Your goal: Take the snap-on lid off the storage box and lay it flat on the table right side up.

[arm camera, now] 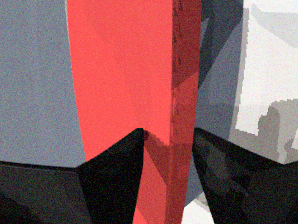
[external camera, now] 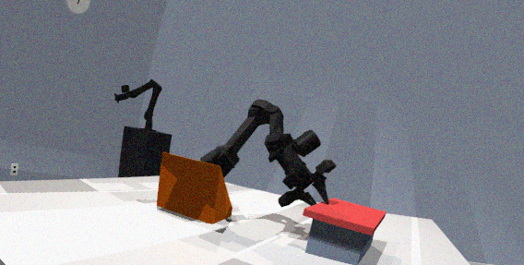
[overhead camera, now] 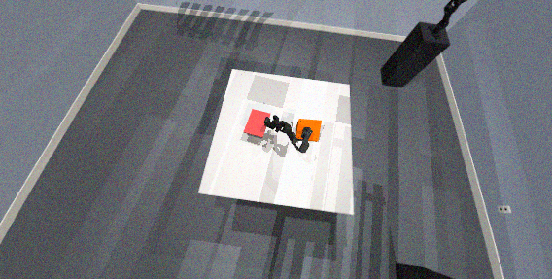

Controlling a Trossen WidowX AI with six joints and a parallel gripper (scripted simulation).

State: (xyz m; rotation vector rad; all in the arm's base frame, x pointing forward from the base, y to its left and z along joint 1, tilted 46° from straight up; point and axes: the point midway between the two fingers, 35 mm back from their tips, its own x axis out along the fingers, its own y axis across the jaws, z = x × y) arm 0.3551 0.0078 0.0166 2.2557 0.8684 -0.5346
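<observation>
Right now my gripper tip is 80 mm short of the red lid and 10 mm to the left of it. The rest, counted from my gripper tip: storage box (80 mm ahead, 60 mm below, 10 mm to the right).
</observation>
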